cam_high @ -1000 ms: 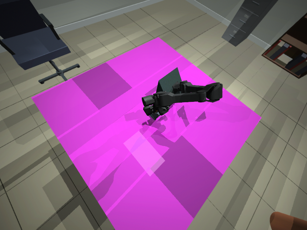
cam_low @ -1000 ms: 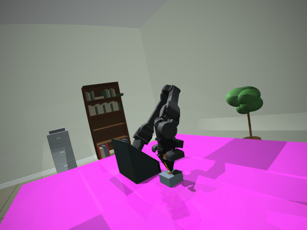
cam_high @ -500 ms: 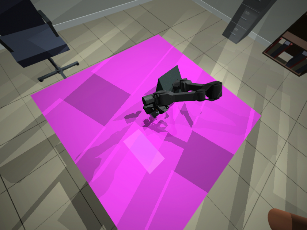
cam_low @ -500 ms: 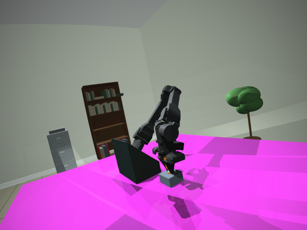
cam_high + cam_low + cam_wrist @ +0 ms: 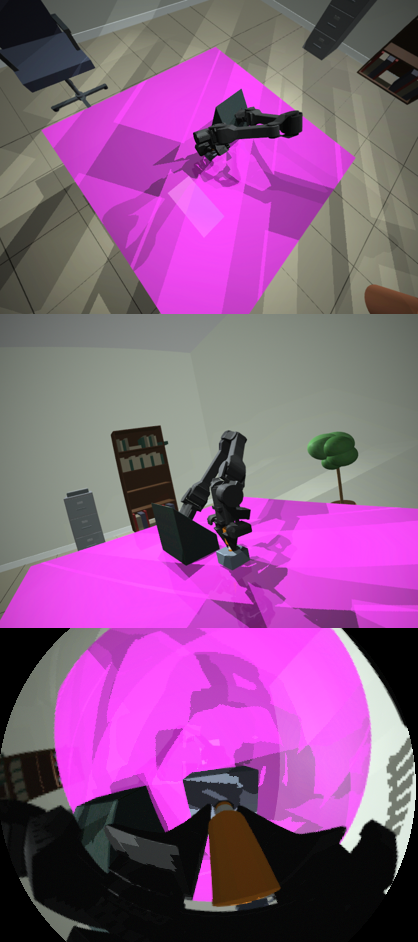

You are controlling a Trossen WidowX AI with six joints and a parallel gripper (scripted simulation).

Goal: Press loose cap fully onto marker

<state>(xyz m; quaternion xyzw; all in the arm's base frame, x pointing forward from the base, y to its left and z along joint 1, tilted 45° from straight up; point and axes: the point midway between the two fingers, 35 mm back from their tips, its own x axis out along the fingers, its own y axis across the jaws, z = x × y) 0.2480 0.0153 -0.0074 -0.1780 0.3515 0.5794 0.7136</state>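
Right now my gripper tip is 50 mm below the orange cap. Round my gripper tip: grey holder block (20 mm below).
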